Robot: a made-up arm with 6 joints.
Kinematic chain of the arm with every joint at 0, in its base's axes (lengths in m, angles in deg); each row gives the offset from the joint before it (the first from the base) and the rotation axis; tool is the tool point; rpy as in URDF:
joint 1: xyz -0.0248 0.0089 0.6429 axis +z
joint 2: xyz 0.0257 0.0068 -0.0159 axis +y
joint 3: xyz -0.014 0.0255 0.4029 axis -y
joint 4: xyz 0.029 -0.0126 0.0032 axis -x
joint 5: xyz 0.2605 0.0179 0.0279 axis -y
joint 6: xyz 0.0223 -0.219 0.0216 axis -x
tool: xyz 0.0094 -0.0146 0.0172 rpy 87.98 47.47 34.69
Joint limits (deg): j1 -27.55..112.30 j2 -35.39..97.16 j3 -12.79..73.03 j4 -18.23..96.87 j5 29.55..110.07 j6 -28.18..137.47
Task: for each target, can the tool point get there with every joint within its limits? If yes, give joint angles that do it. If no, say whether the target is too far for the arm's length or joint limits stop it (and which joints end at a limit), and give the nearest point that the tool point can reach.
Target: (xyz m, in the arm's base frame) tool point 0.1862 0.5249 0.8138
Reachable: yes | joints 88.36 43.45 2.32 1.68 97.71 -6.57
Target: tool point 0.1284 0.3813 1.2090
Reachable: yes | joints 89.52 24.01 47.51 11.82 68.48 73.93
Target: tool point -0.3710 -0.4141 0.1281
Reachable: no: joint limits stop it (at a limit: joint 1, joint 2, joint 3, joint 4, joint 5, joint 6) | nearest point 0.1638 -0.3297 0.3066 | short by 0.570 m
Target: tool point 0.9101 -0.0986 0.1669
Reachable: no: too far | nearest point 0.6939 -0.0737 0.3465 | short by 0.282 m
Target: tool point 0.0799 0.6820 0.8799
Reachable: yes | joints 95.44 64.27 51.55 15.46 78.13 7.20
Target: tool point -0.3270 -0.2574 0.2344
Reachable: no: joint limits stop it (at a limit: joint 1, joint 2, joint 3, joint 4, joint 5, joint 6) | nearest point 0.1638 -0.3297 0.3066 | short by 0.501 m
